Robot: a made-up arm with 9 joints. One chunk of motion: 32 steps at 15 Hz.
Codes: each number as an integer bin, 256 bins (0 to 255) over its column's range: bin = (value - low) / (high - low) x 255, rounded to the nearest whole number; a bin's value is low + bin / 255 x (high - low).
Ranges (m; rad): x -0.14..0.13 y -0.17..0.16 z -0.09..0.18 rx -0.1..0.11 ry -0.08..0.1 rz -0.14..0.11
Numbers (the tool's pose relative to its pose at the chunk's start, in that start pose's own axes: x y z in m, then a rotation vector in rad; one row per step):
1: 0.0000 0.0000 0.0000 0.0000 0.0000 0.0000
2: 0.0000 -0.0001 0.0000 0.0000 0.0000 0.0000
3: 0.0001 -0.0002 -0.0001 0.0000 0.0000 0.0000
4: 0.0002 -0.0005 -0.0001 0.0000 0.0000 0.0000
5: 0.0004 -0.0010 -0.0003 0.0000 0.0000 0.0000
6: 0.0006 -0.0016 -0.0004 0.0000 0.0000 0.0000
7: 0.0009 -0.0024 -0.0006 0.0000 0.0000 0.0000
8: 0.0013 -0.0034 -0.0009 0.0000 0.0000 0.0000
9: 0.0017 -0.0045 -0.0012 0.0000 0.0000 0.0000
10: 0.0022 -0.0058 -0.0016 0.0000 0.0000 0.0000
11: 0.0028 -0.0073 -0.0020 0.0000 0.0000 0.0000
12: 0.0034 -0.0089 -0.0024 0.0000 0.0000 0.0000
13: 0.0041 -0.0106 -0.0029 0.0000 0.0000 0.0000
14: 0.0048 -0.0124 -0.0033 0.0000 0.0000 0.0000
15: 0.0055 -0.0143 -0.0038 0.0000 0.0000 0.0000
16: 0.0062 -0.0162 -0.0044 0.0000 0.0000 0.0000
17: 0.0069 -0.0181 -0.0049 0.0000 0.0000 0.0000
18: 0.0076 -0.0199 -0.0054 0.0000 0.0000 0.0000
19: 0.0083 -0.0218 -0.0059 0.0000 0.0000 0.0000
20: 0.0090 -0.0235 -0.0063 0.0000 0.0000 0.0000
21: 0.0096 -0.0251 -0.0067 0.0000 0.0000 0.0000
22: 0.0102 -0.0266 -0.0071 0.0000 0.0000 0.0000
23: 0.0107 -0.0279 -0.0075 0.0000 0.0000 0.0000
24: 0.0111 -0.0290 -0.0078 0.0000 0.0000 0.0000
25: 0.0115 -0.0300 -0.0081 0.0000 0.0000 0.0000
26: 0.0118 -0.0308 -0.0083 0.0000 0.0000 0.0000
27: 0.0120 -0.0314 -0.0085 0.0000 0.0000 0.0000
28: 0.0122 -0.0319 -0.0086 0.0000 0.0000 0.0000
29: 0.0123 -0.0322 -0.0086 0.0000 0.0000 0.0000
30: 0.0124 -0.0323 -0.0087 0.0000 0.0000 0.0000
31: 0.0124 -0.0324 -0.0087 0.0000 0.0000 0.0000
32: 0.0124 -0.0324 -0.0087 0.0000 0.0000 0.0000
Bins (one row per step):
1: 132 131 85 121 113 143
2: 132 131 85 121 113 143
3: 132 131 85 121 113 143
4: 132 131 85 121 113 143
5: 133 131 85 121 113 143
6: 133 130 85 121 113 143
7: 133 130 84 121 113 143
8: 133 129 84 121 113 143
9: 134 128 84 121 113 143
10: 134 127 83 121 113 143
11: 135 126 83 121 113 143
12: 135 124 83 121 113 143
13: 136 123 82 121 113 143
14: 137 122 82 121 113 143
15: 137 120 81 121 113 143
16: 138 119 81 121 113 143
17: 139 117 80 121 113 143
18: 139 116 80 121 113 143
19: 140 115 79 121 113 143
20: 141 113 79 121 113 143
21: 141 112 79 121 113 143
22: 142 111 78 121 113 143
23: 142 110 78 121 113 143
24: 143 109 78 121 113 143
25: 143 108 77 121 113 143
26: 143 108 77 121 113 143
27: 144 107 77 121 113 143
28: 144 107 77 121 113 143
29: 144 106 77 121 113 143
30: 144 106 77 121 113 143
31: 144 106 77 121 113 143
32: 144 106 77 121 113 143

